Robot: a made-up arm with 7 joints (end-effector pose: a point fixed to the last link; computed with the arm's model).
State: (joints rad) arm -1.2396 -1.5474 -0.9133 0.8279 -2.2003 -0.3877 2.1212
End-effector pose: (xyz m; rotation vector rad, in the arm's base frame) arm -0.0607 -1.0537 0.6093 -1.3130 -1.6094 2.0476
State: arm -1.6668 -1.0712 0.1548 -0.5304 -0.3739 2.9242 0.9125
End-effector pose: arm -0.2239 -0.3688 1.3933 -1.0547 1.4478 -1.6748
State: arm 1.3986 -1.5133 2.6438 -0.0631 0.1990 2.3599 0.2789
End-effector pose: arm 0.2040 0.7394 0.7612 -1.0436 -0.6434 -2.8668
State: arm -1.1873 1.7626 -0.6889 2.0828 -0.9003 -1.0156 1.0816
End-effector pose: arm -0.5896 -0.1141 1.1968 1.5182 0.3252 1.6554
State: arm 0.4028 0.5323 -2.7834 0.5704 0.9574 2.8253 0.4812
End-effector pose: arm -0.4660 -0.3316 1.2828 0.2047 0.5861 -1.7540
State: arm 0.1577 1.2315 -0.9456 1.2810 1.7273 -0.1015 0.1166
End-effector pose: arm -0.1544 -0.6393 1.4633 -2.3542 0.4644 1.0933
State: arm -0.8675 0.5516 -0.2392 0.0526 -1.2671 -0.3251 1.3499
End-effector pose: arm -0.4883 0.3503 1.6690 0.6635 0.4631 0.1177
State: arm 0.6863 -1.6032 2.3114 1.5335 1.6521 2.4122 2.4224
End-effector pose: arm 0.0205 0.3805 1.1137 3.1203 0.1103 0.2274
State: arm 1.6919 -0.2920 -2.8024 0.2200 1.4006 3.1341 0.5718
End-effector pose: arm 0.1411 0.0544 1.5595 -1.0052 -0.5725 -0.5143
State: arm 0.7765 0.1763 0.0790 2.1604 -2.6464 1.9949 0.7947
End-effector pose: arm 0.1507 0.3914 0.9643 2.0571 -0.5919 1.5164
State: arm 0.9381 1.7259 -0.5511 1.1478 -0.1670 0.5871 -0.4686
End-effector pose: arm -0.0864 -0.8867 1.1846 -1.2782 1.5236 0.6394
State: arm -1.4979 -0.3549 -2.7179 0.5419 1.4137 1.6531 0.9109
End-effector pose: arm -0.1484 0.0466 1.7100 0.5519 1.5950 -1.7928
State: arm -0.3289 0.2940 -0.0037 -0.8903 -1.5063 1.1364 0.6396
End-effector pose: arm -0.6268 0.2891 1.2362 0.2932 0.6110 -0.8477
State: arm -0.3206 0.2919 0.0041 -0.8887 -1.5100 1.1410 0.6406
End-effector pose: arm -0.6302 0.2808 1.2385 0.2881 0.6149 -0.8384
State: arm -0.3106 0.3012 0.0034 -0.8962 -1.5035 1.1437 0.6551
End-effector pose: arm -0.6366 0.2759 1.2265 0.2671 0.5905 -0.8286
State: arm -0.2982 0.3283 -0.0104 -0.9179 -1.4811 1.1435 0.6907
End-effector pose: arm -0.6468 0.2760 1.1921 0.2216 0.5217 -0.8191
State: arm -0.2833 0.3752 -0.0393 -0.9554 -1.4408 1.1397 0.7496
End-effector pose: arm -0.6577 0.2811 1.1324 0.1495 0.4040 -0.8134
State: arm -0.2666 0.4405 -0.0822 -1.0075 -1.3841 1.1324 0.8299
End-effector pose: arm -0.6627 0.2896 1.0496 0.0533 0.2426 -0.8174
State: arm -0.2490 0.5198 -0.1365 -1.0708 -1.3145 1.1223 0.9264
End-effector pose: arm -0.6544 0.2992 0.9508 -0.0613 0.0514 -0.8377
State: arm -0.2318 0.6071 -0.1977 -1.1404 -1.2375 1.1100 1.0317
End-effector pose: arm -0.6283 0.3080 0.8473 -0.1858 -0.1508 -0.8781
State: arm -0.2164 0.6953 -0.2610 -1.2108 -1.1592 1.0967 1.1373
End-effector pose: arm -0.5853 0.3150 0.7512 -0.3106 -0.3432 -0.9384
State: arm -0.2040 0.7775 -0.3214 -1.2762 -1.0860 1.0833 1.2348
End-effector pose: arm -0.5319 0.3202 0.6717 -0.4259 -0.5080 -1.0122
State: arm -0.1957 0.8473 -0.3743 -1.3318 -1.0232 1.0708 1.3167
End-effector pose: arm -0.4776 0.3239 0.6134 -0.5237 -0.6342 -1.0890
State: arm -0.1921 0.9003 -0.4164 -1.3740 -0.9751 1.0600 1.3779
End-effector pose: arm -0.4312 0.3271 0.5755 -0.5978 -0.7189 -1.1571
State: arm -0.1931 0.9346 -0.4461 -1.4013 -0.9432 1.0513 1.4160
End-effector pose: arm -0.3981 0.3307 0.5545 -0.6458 -0.7661 -1.2076
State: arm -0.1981 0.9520 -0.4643 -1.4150 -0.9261 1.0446 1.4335
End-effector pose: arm -0.3790 0.3351 0.5455 -0.6705 -0.7845 -1.2383
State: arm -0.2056 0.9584 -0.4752 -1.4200 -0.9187 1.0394 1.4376
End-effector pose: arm -0.3691 0.3404 0.5433 -0.6796 -0.7860 -1.2555
